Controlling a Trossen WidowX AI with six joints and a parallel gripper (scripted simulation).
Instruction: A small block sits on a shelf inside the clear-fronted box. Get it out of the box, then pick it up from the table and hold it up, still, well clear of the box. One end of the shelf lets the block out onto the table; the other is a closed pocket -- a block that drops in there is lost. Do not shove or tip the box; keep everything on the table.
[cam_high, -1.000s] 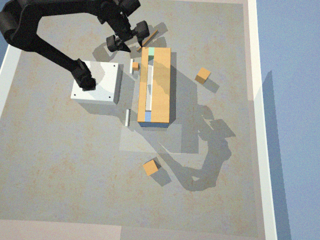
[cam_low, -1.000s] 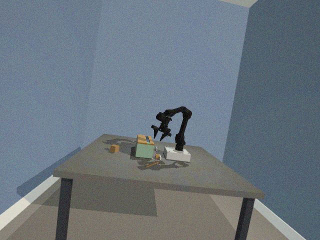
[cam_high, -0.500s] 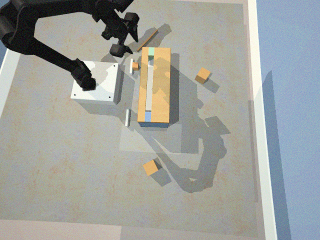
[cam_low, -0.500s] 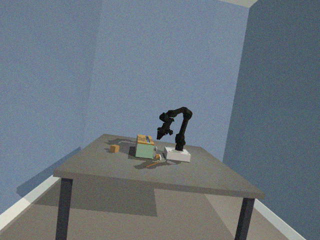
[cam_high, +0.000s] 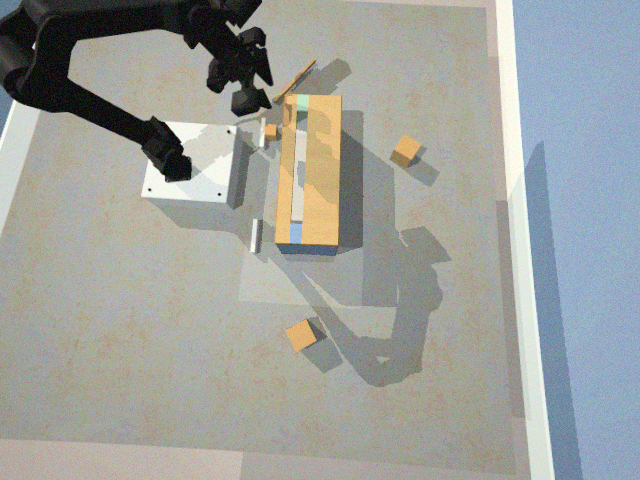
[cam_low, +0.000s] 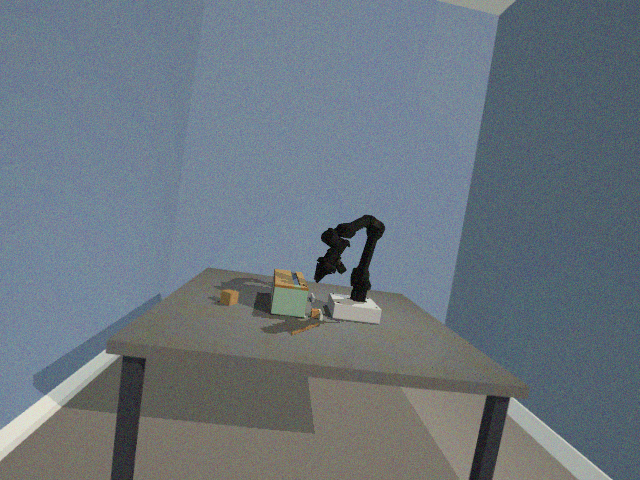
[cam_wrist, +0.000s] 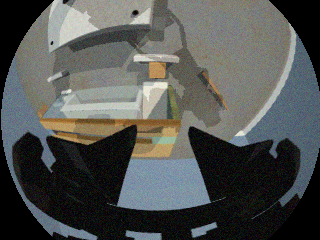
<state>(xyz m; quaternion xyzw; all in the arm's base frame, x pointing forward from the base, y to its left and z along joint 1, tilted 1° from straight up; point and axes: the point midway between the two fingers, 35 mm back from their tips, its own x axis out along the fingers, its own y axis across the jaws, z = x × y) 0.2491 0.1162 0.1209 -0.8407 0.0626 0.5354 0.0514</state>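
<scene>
The block is 20 mm behind my gripper tip and 140 mm below it. The rest, counted from my gripper tip: box 40 mm ahead, 170 mm to the right, 100 mm below; then thin stick 60 mm ahead, 170 mm to the left, 150 mm below.
</scene>
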